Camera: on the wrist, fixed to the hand. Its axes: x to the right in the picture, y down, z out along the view.
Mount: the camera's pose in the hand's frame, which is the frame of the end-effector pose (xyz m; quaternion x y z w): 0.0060 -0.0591 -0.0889 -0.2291 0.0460 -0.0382 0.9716
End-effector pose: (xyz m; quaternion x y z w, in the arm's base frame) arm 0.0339 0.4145 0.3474 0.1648 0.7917 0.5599 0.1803
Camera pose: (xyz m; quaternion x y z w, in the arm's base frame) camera -0.0167 0.3249 0.3183 0.0628 0.6555 0.7261 0.1979
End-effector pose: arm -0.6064 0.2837 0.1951 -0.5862 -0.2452 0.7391 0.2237
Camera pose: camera -0.5183 0.3424 0.2104 -0.6454 -0.4196 0.6264 0.1226
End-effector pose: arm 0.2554 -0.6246 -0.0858 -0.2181 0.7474 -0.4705 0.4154
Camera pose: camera 0.1748 -0.6098 -0.0172 -0.3140 0.8447 -0.3118 0.3013
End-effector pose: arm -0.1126 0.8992 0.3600 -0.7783 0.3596 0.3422 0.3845
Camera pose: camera -0.0382 0.8487 0.4178 -0.8737 0.2589 0.3644 0.1918
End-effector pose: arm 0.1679 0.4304 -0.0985 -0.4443 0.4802 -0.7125 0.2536
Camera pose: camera 0.0910 0.4907 -0.0552 -0.4753 0.6245 -0.6124 0.0953
